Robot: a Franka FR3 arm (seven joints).
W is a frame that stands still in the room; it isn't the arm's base.
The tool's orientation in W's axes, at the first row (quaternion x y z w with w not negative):
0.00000 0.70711 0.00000 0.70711
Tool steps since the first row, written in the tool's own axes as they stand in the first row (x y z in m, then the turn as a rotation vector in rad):
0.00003 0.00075 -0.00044 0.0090 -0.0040 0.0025
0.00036 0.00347 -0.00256 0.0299 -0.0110 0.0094
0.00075 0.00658 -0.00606 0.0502 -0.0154 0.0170
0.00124 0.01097 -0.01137 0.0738 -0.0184 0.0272
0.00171 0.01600 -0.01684 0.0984 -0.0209 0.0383
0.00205 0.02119 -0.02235 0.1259 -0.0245 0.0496
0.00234 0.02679 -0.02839 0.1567 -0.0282 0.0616
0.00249 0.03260 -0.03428 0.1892 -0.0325 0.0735
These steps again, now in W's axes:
-0.00044 0.00075 -0.00003 0.0025 -0.0040 -0.0090
-0.00256 0.00347 -0.00036 0.0094 -0.0110 -0.0299
-0.00606 0.00658 -0.00075 0.0170 -0.0154 -0.0502
-0.01137 0.01097 -0.00124 0.0272 -0.0184 -0.0738
-0.01684 0.01600 -0.00171 0.0383 -0.0209 -0.0984
-0.02235 0.02119 -0.00205 0.0496 -0.0245 -0.1259
-0.02839 0.02679 -0.00234 0.0616 -0.0282 -0.1567
-0.03428 0.03260 -0.00249 0.0735 -0.0325 -0.1892

